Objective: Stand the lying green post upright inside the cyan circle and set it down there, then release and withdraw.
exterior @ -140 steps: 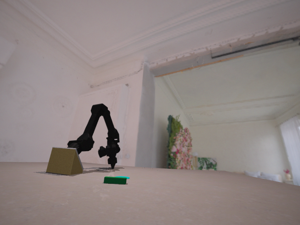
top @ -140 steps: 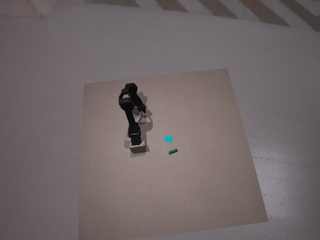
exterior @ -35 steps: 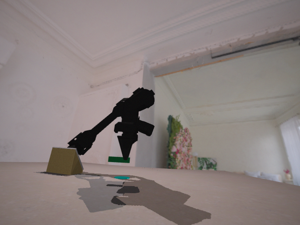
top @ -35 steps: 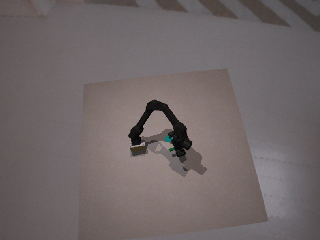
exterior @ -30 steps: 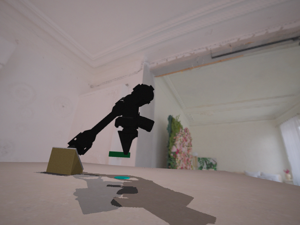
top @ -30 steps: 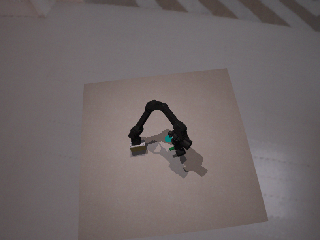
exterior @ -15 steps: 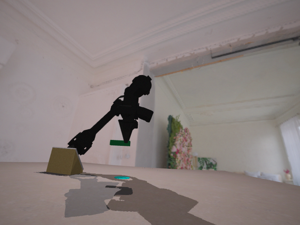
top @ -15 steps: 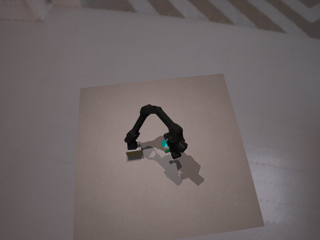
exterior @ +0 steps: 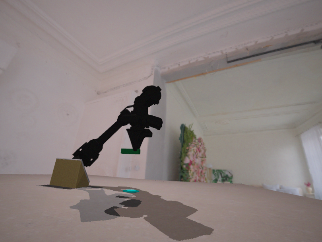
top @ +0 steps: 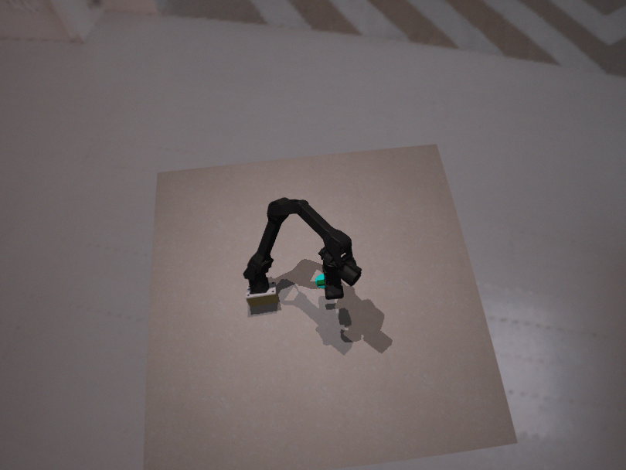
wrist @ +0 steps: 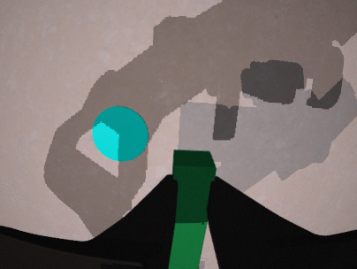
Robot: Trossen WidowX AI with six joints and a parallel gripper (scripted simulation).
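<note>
Right now the cyan circle is 30 mm behind my gripper tip, 60 mm to the left of it and 140 mm below it. Also, from my gripper tip: green post: 20 mm behind.
</note>
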